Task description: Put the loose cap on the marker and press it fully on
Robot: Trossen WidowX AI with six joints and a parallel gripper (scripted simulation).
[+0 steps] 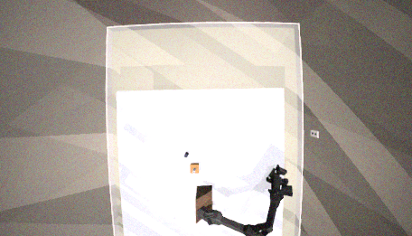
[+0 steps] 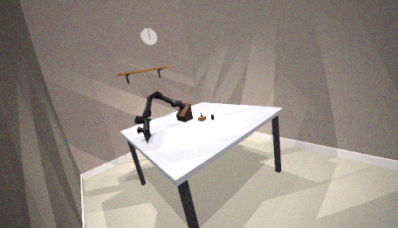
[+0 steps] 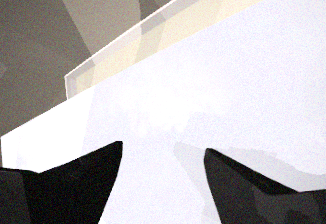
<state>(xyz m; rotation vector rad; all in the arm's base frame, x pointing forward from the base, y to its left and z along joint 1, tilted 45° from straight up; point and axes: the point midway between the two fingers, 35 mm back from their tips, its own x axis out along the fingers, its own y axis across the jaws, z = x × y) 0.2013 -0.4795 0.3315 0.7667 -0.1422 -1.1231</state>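
The dark marker cap lies 670 mm to the left of my gripper tip and 150 mm ahead of it. Also, from my gripper tip: holder block: 620 mm to the left, 40 mm ahead.
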